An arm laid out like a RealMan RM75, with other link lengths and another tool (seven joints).
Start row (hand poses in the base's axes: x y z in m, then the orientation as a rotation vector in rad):
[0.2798 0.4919 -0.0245 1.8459 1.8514 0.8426]
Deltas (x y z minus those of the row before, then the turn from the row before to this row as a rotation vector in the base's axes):
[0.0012 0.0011 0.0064 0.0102 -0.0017 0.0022]
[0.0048 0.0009 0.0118 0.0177 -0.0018 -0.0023]
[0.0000 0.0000 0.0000 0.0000 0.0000 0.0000]
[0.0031 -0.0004 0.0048 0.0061 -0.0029 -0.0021]
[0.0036 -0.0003 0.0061 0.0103 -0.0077 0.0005]
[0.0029 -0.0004 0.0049 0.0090 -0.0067 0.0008]
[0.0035 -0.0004 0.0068 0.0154 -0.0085 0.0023]
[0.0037 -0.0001 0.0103 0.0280 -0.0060 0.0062]
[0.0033 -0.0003 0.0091 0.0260 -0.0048 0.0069]
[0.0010 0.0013 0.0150 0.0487 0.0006 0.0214]
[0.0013 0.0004 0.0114 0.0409 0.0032 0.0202]
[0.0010 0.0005 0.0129 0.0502 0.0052 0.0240]
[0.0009 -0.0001 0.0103 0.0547 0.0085 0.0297]
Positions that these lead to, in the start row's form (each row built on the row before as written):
[0.2810 0.4930 -0.0181 1.8490 1.8518 0.8556]
[0.2858 0.4939 -0.0063 1.8600 1.8464 0.8753]
[0.2858 0.4939 -0.0063 1.8600 1.8464 0.8753]
[0.2889 0.4935 -0.0015 1.8630 1.8417 0.8834]
[0.2925 0.4932 0.0046 1.8628 1.8365 0.9006]
[0.2954 0.4928 0.0095 1.8623 1.8323 0.9158]
[0.2989 0.4924 0.0163 1.8630 1.8278 0.9398]
[0.3026 0.4923 0.0266 1.8700 1.8270 0.9769]
[0.3059 0.4920 0.0357 1.8761 1.8276 1.0113]
[0.3069 0.4933 0.0507 1.8887 1.8430 1.0718]
[0.3082 0.4937 0.0621 1.8994 1.8594 1.1219]
[0.3092 0.4942 0.0750 1.9134 1.8786 1.1830]
[0.3101 0.4941 0.0853 1.9278 1.9044 1.2495]

